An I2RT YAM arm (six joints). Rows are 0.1 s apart.
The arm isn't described. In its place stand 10 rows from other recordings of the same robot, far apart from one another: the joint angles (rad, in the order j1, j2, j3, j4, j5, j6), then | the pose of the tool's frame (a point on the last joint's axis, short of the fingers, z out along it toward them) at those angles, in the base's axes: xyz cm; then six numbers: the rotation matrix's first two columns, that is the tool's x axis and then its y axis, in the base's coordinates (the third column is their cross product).
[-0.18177 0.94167 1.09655 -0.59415 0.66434 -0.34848] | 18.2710, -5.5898, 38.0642, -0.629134, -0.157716, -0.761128, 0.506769, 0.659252, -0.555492
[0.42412 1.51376 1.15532 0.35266 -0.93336 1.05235] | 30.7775, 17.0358, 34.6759, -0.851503, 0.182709, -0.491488, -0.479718, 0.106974, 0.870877
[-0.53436 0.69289 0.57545 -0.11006 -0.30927 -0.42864] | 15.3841, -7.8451, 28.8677, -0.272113, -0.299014, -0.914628, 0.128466, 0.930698, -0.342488
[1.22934 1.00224 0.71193 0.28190 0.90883 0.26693] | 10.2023, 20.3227, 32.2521, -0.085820, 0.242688, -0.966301, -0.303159, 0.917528, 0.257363
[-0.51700 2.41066 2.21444 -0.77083 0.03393 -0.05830] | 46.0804, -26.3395, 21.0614, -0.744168, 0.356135, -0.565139, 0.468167, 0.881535, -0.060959
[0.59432 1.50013 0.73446 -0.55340 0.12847 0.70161] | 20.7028, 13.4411, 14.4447, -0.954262, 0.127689, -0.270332, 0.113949, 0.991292, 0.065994
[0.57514 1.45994 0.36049 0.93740 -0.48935 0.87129] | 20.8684, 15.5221, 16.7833, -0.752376, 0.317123, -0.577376, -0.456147, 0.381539, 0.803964
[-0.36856 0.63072 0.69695 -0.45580 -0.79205 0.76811] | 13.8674, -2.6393, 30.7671, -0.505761, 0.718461, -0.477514, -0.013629, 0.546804, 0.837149
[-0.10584 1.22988 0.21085 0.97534 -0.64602 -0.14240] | 21.4651, -0.1251, 18.0644, 0.029915, -0.117136, -0.992665, -0.514683, 0.849530, -0.115756
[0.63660 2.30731 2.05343 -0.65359 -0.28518 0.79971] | 40.9091, 31.4885, 22.0393, -0.950570, 0.153097, -0.270145, -0.040242, 0.801924, 0.596069
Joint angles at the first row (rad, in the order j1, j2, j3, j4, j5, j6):
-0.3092, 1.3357, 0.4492, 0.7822, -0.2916, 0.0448
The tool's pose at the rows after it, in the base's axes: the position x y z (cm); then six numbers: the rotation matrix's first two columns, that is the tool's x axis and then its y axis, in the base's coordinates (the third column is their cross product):
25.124, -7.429, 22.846, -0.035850, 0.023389, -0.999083, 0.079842, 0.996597, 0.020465
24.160, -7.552, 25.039, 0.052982, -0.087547, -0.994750, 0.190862, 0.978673, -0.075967
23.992, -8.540, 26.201, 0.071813, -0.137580, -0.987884, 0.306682, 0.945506, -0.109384
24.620, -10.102, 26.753, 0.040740, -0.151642, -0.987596, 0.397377, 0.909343, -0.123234
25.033, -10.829, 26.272, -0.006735, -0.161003, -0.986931, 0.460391, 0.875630, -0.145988
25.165, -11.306, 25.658, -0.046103, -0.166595, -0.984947, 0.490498, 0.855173, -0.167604
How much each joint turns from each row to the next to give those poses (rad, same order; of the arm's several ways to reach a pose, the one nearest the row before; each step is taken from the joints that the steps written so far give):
-0.0107, -0.0793, 0.0168, -0.0305, 0.0511, -0.0335
-0.0019, -0.0763, 0.0015, 0.0301, 0.1064, -0.0782
-0.0267, -0.0092, 0.0263, 0.0058, 0.0873, -0.0382
-0.0393, 0.0404, 0.0534, -0.0260, 0.0588, -0.0202
-0.0107, 0.0348, 0.0141, -0.0084, 0.0633, -0.0267
-0.0103, 0.0221, -0.0003, -0.0034, 0.0294, -0.0210

